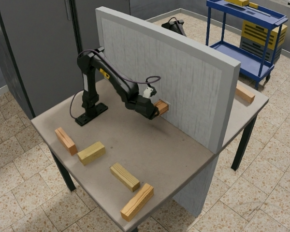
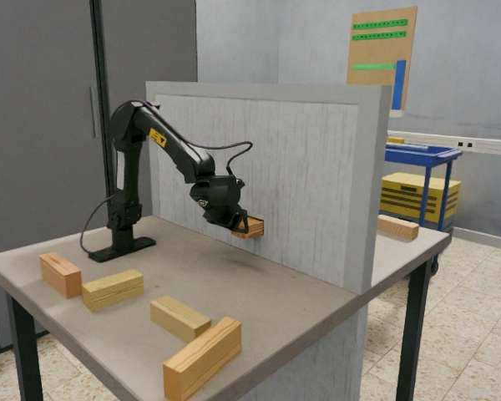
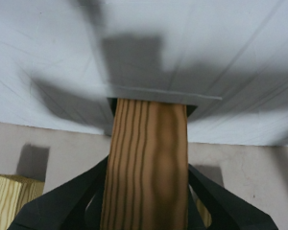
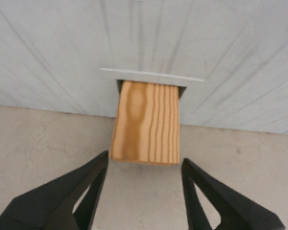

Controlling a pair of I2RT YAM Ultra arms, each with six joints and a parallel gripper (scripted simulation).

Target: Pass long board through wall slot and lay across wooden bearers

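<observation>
The long board is right at my left hand. The rest, counted from my left hand: yellow bearer: 18 cm ahead, 14 cm to the left, 6 cm below.
</observation>
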